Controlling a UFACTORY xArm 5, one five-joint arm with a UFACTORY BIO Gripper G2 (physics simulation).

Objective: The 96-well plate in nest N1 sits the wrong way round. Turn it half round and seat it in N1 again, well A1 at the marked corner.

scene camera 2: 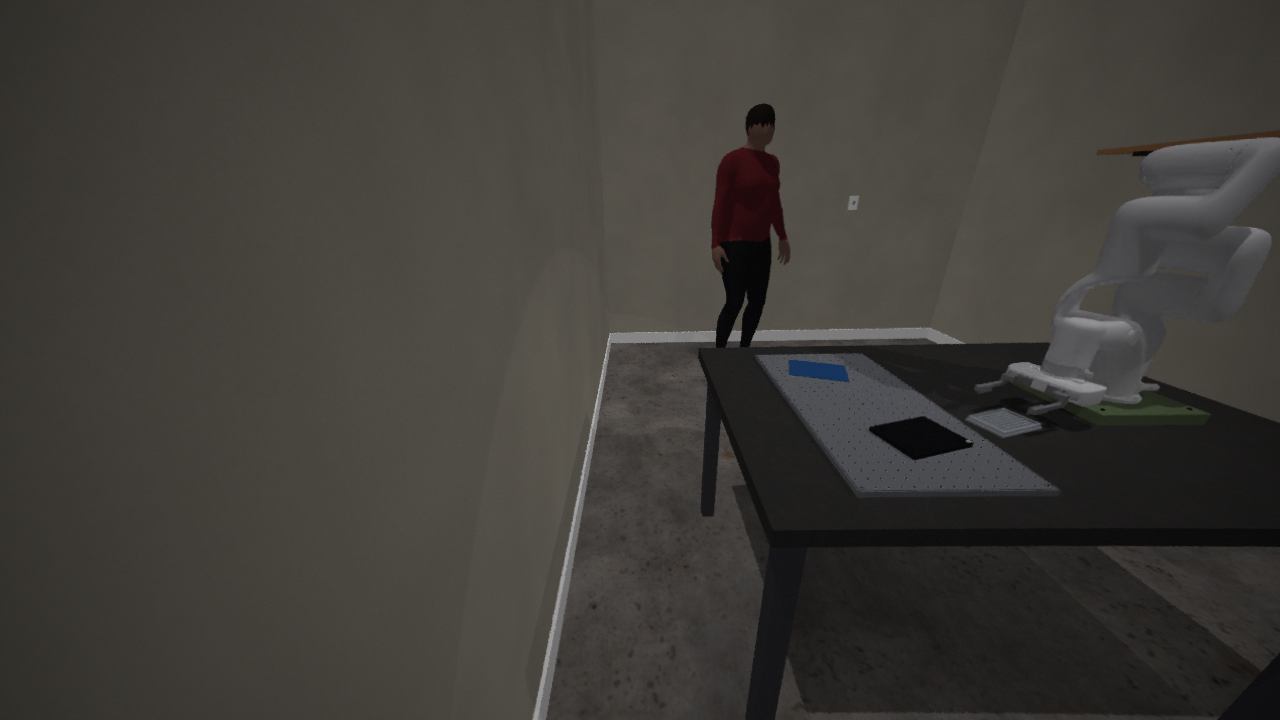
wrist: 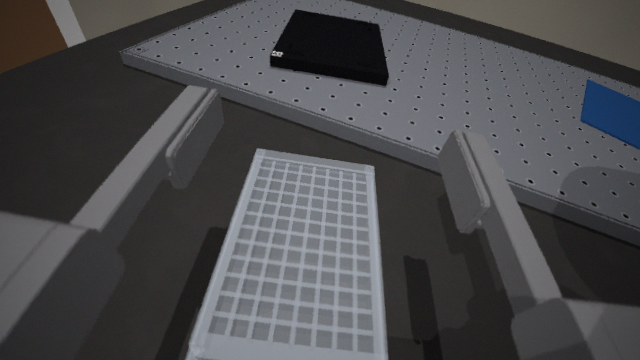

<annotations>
gripper: scene camera 2 1002, 400; wrist 334, 124
96-well plate: scene camera 2; wrist
same spot on 96-well plate: [scene camera 2: 1002, 422] = [wrist: 296, 206]
same spot on black nest: [wrist: 332, 45] = [scene camera 2: 930, 432]
</annotations>
